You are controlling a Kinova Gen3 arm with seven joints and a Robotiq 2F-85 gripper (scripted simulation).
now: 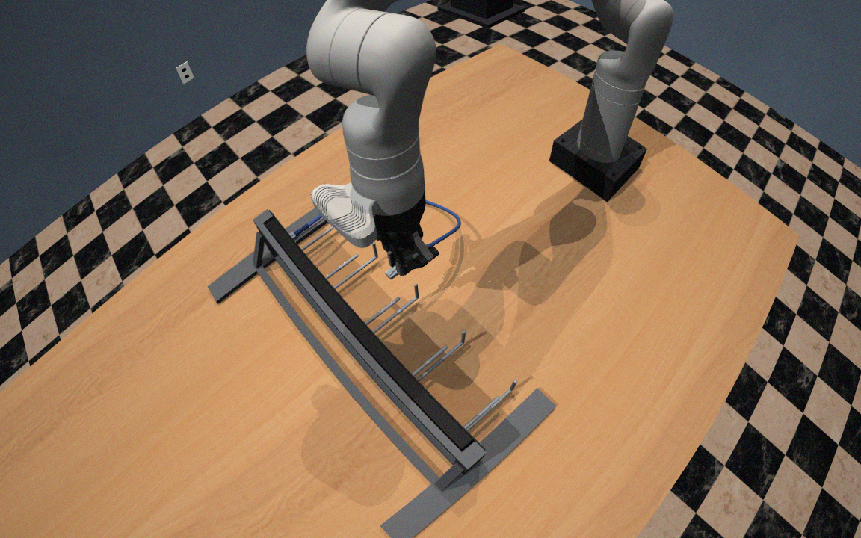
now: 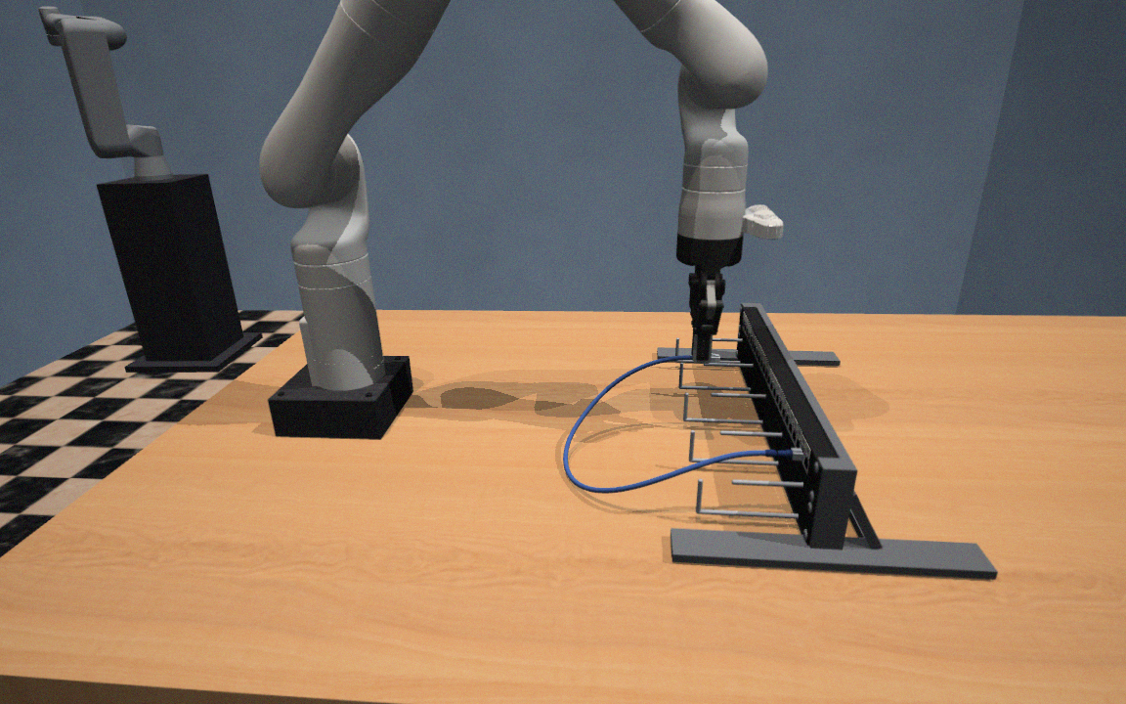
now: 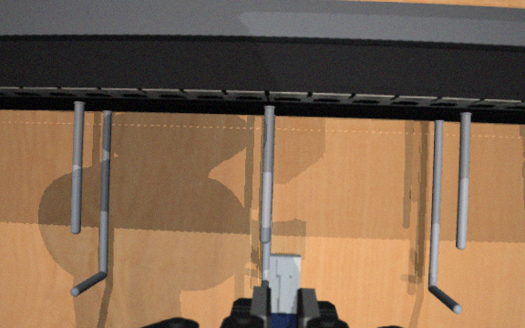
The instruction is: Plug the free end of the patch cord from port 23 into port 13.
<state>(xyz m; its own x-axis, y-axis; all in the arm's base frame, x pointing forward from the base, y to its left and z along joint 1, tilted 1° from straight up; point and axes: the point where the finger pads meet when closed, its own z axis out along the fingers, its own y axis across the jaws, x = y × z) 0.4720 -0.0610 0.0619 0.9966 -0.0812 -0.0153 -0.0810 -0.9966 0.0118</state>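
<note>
Now: hand 1 cm short of the plug and 1 cm above it.
</note>
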